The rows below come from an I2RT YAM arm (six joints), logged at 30 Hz.
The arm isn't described. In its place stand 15 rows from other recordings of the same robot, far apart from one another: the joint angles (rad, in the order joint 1, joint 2, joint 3, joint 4, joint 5, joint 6), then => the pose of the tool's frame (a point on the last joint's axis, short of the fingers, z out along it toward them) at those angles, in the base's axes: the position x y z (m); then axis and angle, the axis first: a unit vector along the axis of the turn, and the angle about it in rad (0 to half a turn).
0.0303, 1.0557, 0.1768, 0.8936, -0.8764, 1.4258 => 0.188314 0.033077 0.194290 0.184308 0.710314 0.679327 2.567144
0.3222, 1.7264, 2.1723, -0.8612, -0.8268, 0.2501 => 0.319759 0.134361 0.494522 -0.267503 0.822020 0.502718 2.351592
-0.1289, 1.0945, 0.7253, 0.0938, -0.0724, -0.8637 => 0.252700 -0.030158 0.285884 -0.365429 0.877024 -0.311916 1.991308
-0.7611, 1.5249, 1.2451, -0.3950, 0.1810, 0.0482 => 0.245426 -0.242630 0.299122 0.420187 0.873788 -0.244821 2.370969
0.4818, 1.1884, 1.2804, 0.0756, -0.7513, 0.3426 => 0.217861 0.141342 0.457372 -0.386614 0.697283 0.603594 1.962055
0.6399, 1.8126, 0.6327, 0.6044, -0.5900, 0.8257 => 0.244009 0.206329 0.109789 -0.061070 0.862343 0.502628 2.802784
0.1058, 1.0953, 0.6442, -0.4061, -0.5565, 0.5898 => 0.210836 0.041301 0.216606 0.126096 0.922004 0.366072 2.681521
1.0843, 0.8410, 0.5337, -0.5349, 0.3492, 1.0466 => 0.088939 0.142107 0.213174 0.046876 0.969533 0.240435 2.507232
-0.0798, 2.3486, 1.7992, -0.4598, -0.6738, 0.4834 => 0.499932 -0.017695 0.138646 0.167129 0.913661 0.370529 2.754020
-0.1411, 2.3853, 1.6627, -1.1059, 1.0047, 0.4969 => 0.403439 -0.087654 0.087624 -0.213919 -0.845033 0.490059 3.088899
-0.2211, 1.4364, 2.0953, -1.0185, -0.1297, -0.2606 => 0.238985 -0.048998 0.534098 -0.064305 0.992759 -0.101458 1.942254
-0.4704, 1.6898, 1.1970, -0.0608, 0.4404, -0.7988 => 0.337122 -0.188441 0.256751 -0.035716 0.891255 -0.452094 2.595689
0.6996, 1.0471, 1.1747, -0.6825, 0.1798, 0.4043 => 0.169373 0.134225 0.375368 -0.095186 0.973043 0.210067 2.199950
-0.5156, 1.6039, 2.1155, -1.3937, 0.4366, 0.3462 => 0.236634 -0.151411 0.467578 0.473782 0.846431 -0.243073 2.508800
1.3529, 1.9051, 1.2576, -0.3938, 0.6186, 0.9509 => 0.104518 0.376560 0.174062 -0.113552 0.986684 0.116454 2.384074
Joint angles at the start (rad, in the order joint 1, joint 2, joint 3, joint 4, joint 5, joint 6):
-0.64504, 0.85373, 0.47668, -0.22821, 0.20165, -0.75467
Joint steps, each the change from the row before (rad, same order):
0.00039, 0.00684, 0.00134, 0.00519, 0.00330, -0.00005
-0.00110, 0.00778, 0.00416, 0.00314, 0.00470, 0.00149
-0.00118, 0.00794, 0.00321, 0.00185, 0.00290, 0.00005
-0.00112, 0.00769, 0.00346, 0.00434, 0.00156, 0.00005
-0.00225, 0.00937, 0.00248, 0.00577, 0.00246, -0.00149
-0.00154, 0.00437, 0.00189, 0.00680, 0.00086, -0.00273
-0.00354, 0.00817, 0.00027, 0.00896, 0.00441, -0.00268
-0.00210, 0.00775, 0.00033, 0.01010, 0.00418, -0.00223
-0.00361, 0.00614, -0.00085, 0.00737, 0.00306, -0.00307
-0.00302, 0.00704, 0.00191, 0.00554, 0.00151, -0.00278
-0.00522, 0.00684, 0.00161, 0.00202, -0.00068, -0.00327
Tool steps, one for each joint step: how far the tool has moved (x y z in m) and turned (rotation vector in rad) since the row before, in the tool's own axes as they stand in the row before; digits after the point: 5 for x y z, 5 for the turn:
-0.00046, -0.00020, 0.00104, 0.00199, 0.00223, -0.00033
-0.00068, -0.00089, 0.00095, 0.00368, 0.00427, 0.00200
-0.00039, -0.00051, 0.00109, 0.00080, 0.00480, 0.00011
-0.00070, -0.00073, 0.00103, 0.00179, 0.00172, 0.00070
-0.00035, -0.00062, 0.00148, 0.00220, 0.00394, -0.00047
-0.00060, -0.00083, 0.00063, 0.00431, -0.00147, -0.00094
0.00010, -0.00062, 0.00156, 0.00572, 0.00460, -0.00048
-0.00021, -0.00055, 0.00143, 0.00590, 0.00238, -0.00047
0.00040, -0.00036, 0.00132, 0.00430, 0.00424, -0.00099
-0.00017, -0.00070, 0.00119, 0.00289, 0.00277, -0.00102
0.00043, -0.00062, 0.00128, -0.00005, 0.00525, -0.00112

